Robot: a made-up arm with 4 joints.
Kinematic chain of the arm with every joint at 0, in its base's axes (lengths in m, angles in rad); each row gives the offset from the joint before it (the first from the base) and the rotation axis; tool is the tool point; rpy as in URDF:
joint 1: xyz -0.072 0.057 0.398 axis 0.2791 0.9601 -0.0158
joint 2: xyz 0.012 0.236 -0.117 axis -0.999 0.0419 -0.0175
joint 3: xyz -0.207 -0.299 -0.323 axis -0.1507 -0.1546 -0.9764
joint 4: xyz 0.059 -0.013 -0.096 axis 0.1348 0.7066 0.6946
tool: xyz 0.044 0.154 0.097 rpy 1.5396 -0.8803 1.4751
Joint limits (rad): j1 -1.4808..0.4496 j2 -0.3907..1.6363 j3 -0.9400..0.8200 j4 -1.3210..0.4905
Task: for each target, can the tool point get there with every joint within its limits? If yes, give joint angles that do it. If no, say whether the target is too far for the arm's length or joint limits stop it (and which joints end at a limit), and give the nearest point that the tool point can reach.
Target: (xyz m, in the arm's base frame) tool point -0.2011 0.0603 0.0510
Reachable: yes | joints 0.0628 0.3171 -0.2716 -0.9163
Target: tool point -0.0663 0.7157 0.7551
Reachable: no: joint limits stop it (at a limit: joint 2, joint 3, joint 4) | nearest point -0.1699 0.0556 0.5910 | short by 0.688 m
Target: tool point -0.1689 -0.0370 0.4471
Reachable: yes | joints -0.9085 1.3748 0.6245 -0.6313
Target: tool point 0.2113 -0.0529 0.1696
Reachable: yes | joints -1.1477 0.2739 -0.0986 -0.6640
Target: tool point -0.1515 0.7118 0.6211
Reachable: no: joint limits stop it (at a limit: joint 2, joint 3, joint 4) | nearest point -0.2332 0.0732 0.5415 | short by 0.649 m
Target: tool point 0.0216 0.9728 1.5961
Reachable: no: too far | nearest point -0.1078 0.0379 0.6106 | short by 1.365 m
